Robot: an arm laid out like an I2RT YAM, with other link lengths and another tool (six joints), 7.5 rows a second.
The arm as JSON. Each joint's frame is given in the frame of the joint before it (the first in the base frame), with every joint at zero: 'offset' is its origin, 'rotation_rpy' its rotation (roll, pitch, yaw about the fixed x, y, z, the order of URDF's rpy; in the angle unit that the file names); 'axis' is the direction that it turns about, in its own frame. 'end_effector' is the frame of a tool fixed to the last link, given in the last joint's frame.
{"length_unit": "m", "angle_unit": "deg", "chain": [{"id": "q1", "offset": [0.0, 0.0, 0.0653], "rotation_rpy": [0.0, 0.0, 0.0], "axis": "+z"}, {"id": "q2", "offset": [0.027, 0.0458, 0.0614], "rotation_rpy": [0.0, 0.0, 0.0], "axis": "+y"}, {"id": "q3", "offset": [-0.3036, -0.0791, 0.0], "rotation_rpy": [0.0, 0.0, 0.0], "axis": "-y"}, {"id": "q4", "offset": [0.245, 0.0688, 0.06], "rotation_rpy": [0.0, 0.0, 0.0], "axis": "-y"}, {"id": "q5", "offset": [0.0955, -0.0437, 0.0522], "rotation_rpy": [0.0, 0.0, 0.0], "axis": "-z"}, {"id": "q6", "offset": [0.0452, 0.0, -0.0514], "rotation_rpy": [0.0, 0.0, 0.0], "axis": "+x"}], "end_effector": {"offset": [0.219, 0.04, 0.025], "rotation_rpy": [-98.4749, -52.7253, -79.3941]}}
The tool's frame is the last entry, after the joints.
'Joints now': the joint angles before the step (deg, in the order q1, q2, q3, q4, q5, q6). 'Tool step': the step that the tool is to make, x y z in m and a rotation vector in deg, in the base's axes. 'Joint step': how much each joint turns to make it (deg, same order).
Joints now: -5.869, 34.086, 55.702, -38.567, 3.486, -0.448
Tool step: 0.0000, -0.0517, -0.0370, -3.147, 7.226, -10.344
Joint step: -0.025, 3.500, 0.658, -4.039, 11.014, -0.033
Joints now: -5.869, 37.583, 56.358, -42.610, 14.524, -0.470
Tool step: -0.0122, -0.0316, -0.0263, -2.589, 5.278, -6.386
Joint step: -0.002, 1.372, -0.067, -3.566, 7.101, 0.043
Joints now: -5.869, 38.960, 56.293, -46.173, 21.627, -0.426
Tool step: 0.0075, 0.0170, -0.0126, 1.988, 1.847, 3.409
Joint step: 0.005, 1.462, 0.005, -0.534, -3.842, -0.151
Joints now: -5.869, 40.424, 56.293, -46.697, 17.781, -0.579
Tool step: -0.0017, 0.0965, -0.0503, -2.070, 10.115, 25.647
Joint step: -0.023, 3.843, 0.005, -3.725, -19.493, -17.194
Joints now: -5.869, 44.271, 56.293, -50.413, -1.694, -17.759
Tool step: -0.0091, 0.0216, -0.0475, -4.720, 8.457, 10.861
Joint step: 0.008, 6.122, -0.120, -2.481, -4.206, -11.463
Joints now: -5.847, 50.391, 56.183, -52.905, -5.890, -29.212
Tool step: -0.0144, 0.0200, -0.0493, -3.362, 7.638, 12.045
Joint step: 0.005, 6.720, -1.560, -0.702, -4.260, -12.105
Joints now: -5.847, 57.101, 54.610, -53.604, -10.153, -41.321
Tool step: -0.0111, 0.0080, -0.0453, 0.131, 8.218, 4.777
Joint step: 0.008, 7.848, -1.393, 0.171, -1.723, -4.583
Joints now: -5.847, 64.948, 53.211, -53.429, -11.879, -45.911
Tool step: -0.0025, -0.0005, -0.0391, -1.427, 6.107, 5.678
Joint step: 0.009, 9.042, -0.043, 1.873, -0.150, -6.155
